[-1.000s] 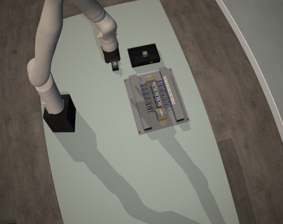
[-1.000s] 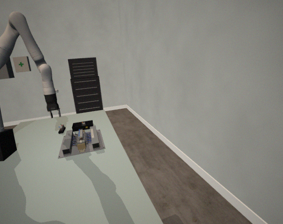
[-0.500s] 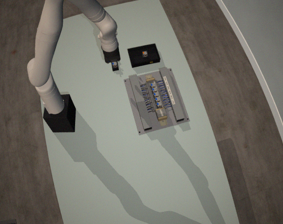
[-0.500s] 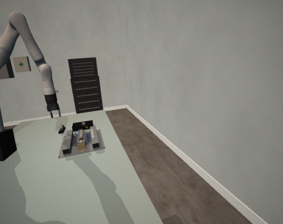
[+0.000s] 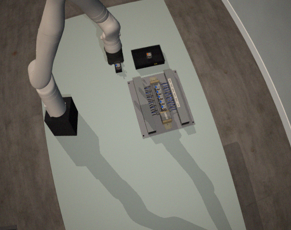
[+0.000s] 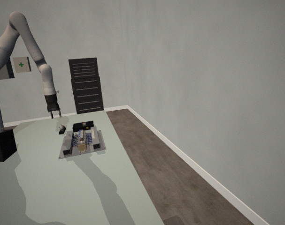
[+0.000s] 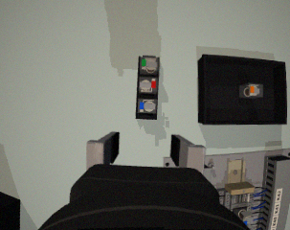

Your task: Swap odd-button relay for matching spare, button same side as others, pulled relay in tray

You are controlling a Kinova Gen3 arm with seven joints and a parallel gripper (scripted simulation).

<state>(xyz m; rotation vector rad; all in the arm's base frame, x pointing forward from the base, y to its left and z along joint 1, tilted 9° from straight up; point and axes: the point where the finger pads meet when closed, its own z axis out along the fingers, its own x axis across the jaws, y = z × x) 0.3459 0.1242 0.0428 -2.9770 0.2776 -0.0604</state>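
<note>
The spare holder lies 20 mm ahead of my hand, 70 mm to the left of it and 150 mm below it. Also, from my hand: black tray: 180 mm ahead, 40 mm to the left, 140 mm below.
</note>
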